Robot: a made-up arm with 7 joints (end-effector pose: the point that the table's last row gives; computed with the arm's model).
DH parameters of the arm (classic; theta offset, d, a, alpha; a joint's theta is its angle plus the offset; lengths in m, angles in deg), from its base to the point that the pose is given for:
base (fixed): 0 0 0 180
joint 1: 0 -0.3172 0 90
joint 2: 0 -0.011 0 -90
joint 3: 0 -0.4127 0 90
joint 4: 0 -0.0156 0 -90
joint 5: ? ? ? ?
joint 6: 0 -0.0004 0 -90
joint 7: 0 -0.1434 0 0
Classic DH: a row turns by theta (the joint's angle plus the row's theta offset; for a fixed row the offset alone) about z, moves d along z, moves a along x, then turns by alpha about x.
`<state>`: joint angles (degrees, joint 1 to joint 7).
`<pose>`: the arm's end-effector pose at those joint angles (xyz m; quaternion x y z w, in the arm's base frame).
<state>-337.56 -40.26 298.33 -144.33 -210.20 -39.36 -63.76</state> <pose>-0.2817 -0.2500 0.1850 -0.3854 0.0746 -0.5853 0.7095</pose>
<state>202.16 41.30 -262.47 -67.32 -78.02 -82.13 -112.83</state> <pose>-0.4477 -0.2999 0.8051 -0.8373 0.2358 0.4310 0.2399</pose>
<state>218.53 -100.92 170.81 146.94 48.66 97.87 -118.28</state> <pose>-0.0755 -0.0489 0.1475 0.6152 0.6230 0.4821 0.0310</pose>
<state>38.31 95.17 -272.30 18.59 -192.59 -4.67 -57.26</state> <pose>0.6264 -0.7624 0.2347 -0.4347 -0.5029 -0.2643 0.6987</pose>
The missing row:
joint 5: 0 -0.4464 0 90
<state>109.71 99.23 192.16 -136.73 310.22 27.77 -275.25</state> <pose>-0.1132 0.0837 -0.0892 0.2279 0.3491 -0.4961 0.7616</pose>
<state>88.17 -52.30 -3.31 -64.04 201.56 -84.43 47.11</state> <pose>-0.1244 0.7917 0.4880 0.8550 0.4128 0.0632 0.3076</pose>
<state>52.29 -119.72 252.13 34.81 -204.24 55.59 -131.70</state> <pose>-0.3140 0.7506 -0.1365 0.6396 0.2209 0.3556 0.6448</pose>
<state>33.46 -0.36 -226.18 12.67 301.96 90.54 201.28</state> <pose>-0.1549 -0.1474 1.1471 -0.5691 -0.3380 -0.5672 0.4901</pose>
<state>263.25 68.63 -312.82 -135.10 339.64 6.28 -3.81</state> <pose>-0.2804 -0.1367 0.5964 0.3407 0.7077 0.6164 0.0559</pose>
